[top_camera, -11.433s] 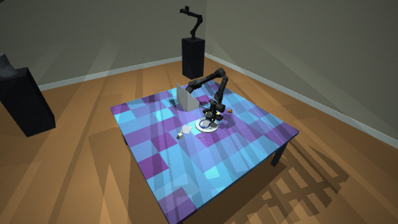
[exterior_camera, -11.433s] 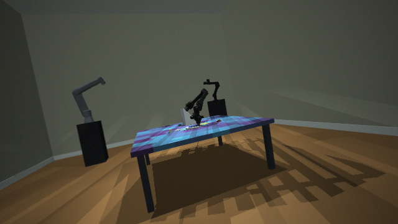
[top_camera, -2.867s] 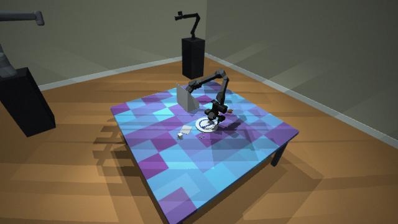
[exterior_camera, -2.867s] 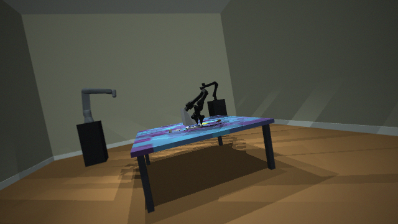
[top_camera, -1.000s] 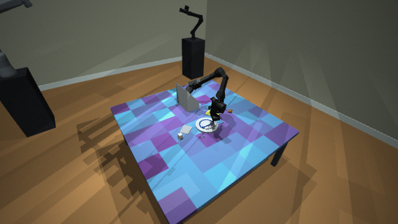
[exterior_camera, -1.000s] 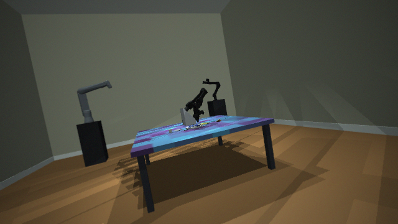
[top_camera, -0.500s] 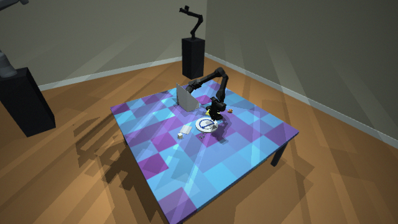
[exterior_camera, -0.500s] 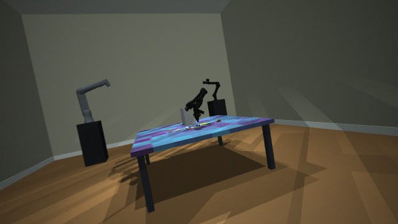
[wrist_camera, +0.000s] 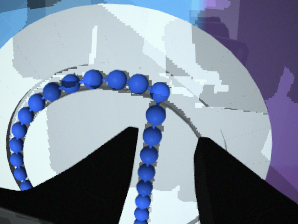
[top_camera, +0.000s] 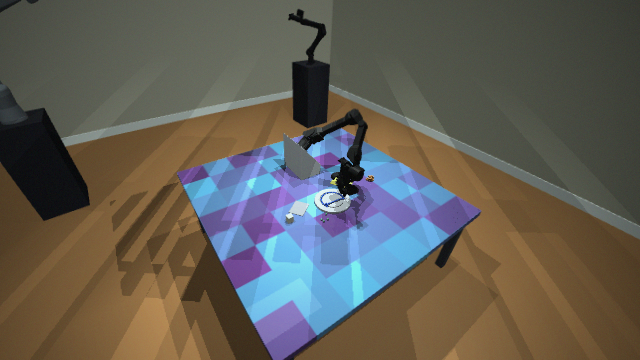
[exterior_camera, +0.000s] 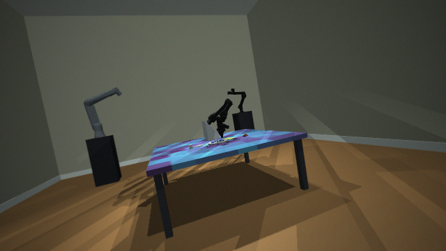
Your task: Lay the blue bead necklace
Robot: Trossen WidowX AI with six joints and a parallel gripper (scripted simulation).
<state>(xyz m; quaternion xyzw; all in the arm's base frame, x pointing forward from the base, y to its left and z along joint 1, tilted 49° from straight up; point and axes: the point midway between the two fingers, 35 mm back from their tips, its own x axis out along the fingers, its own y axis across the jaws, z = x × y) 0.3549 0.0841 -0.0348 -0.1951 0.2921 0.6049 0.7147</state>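
Now: the round white bead board 5 cm to the right of my gripper tip, 3 cm below it and 3 cm behind it. From my gripper tip the other things lie so: cream cube (32 cm to the right, 5 cm behind, 2 cm below); yellow patch (13 cm behind, 12 cm to the left, 4 cm below); flat grey square (23 cm to the right, 10 cm behind, 4 cm below).
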